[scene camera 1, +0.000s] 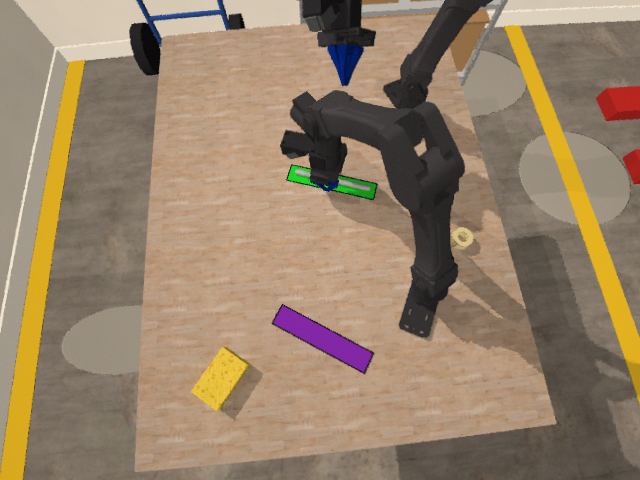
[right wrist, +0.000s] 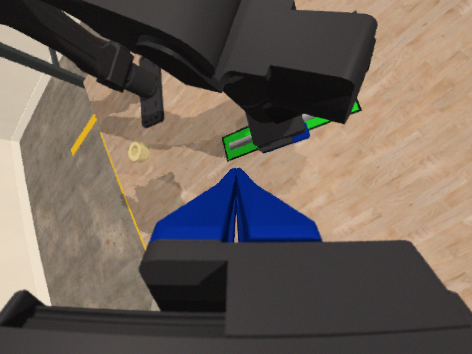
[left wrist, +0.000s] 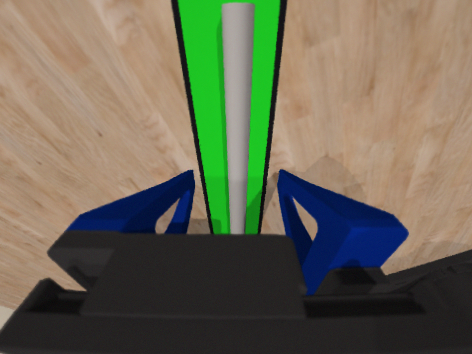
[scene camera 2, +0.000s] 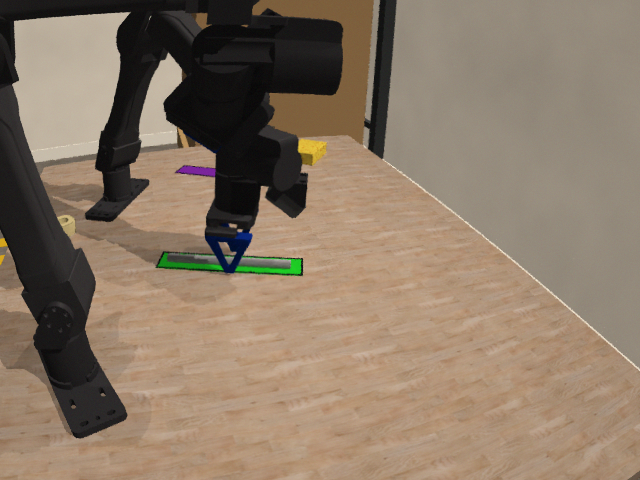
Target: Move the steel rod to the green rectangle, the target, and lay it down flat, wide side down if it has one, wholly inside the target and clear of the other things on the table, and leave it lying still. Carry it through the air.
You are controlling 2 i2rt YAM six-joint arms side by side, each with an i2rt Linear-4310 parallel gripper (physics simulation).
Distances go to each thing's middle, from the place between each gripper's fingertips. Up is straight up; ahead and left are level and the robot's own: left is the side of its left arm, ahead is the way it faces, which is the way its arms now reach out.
Labels:
Now: right hand 220 mm above the steel rod (scene camera 2: pixel 247 262), 100 mm to the right of it and 20 mm short of it. Also, from my right hand: green rectangle (scene camera 2: pixel 296 269) (230 mm below, 110 mm to the left, 20 mm ahead); then purple rectangle (scene camera 1: pixel 352 354) (500 mm to the left, 230 mm below, 40 mm ahead).
Right now the steel rod is 1 cm behind my left hand. The rest, counted from my left hand: green rectangle (1 cm behind); purple rectangle (1 cm ahead, 40 cm to the left).

